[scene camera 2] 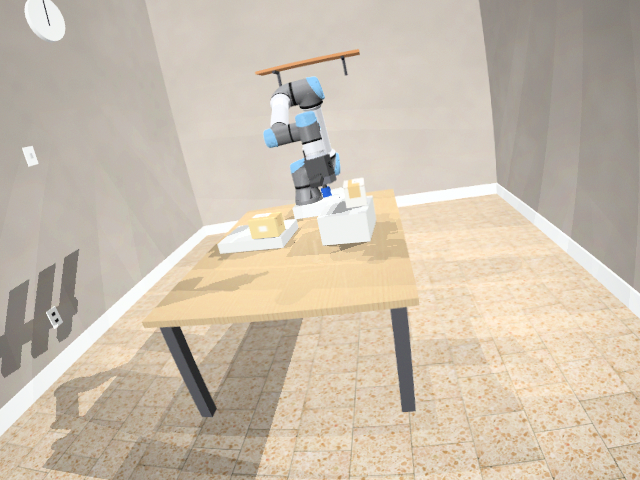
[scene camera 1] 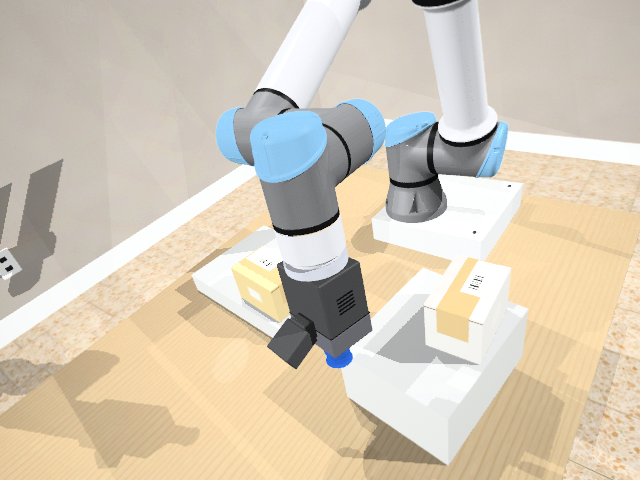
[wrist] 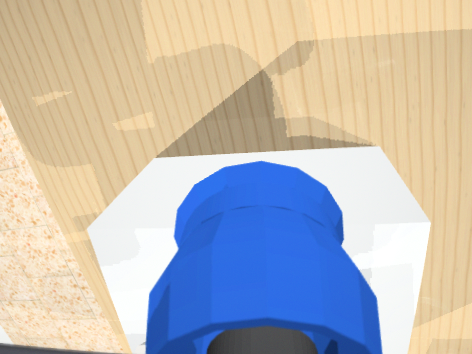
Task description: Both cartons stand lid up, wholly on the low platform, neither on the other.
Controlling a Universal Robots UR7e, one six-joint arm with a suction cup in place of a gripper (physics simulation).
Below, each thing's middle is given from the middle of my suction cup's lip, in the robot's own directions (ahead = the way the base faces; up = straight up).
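Scene:
Tall white block [scene camera 1: 434, 398]: 10 mm to the left of my suction cup, 190 mm behind it, 170 mm below it. Low white platform [scene camera 1: 216, 280]: 160 mm behind my suction cup, 430 mm to the right of it, 210 mm below it.

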